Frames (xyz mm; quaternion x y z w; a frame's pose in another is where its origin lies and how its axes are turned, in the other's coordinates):
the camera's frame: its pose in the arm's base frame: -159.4 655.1 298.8 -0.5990 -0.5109 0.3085 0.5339
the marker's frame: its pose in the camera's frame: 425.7 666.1 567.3 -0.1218 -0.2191 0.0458 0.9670
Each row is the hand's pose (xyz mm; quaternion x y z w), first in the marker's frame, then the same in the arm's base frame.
Working: the marker's frame: its pose in the arm's base frame: -367.8 1301.2 -398.2 -0.6000 -0.6211 0.3918 0.3172

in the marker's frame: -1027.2 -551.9 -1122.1 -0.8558 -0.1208 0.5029 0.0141
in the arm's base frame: 408.5 414.0 710.4 0.5450 0.0806 0.2940 0.7811
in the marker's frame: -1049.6 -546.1 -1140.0 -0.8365 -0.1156 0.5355 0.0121
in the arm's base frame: 428.6 393.5 715.9 0.5600 0.0506 0.2756 0.7797
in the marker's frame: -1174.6 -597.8 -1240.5 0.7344 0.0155 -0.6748 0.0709
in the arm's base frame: 499.6 281.3 819.7 0.6035 -0.1563 0.2606 0.7372
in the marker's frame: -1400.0 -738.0 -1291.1 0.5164 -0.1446 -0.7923 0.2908
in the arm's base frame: 491.4 66.4 983.3 0.5381 -0.4996 0.2701 0.6227
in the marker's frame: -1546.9 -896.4 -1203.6 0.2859 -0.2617 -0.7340 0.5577
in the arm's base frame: 348.6 -84.6 1088.9 0.3145 -0.7579 0.3202 0.4735
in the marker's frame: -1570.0 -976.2 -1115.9 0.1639 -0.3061 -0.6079 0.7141
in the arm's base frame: 235.0 -114.7 1116.7 0.1210 -0.8412 0.3724 0.3729
